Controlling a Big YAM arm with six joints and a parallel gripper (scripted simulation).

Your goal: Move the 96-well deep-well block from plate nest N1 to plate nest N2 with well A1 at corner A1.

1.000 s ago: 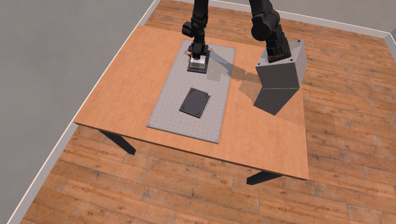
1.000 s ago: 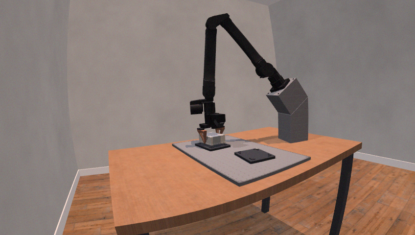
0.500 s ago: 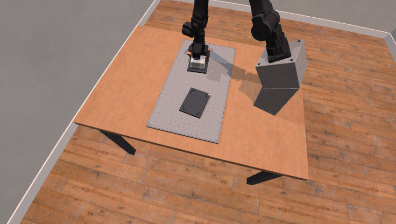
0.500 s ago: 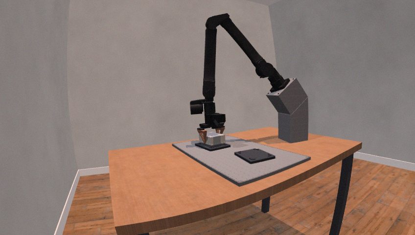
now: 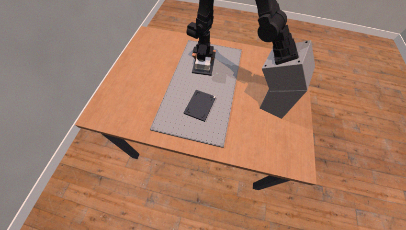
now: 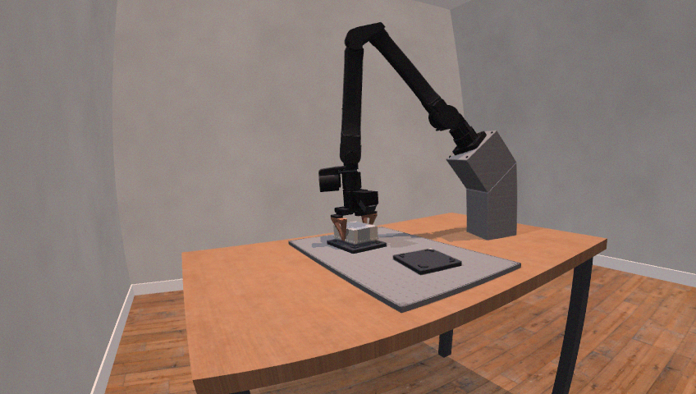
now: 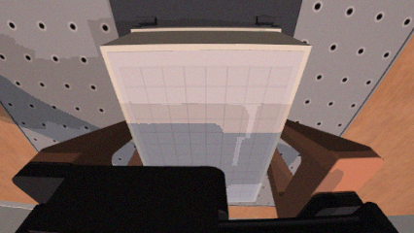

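The white 96-well deep-well block lies 10 mm above my hand.
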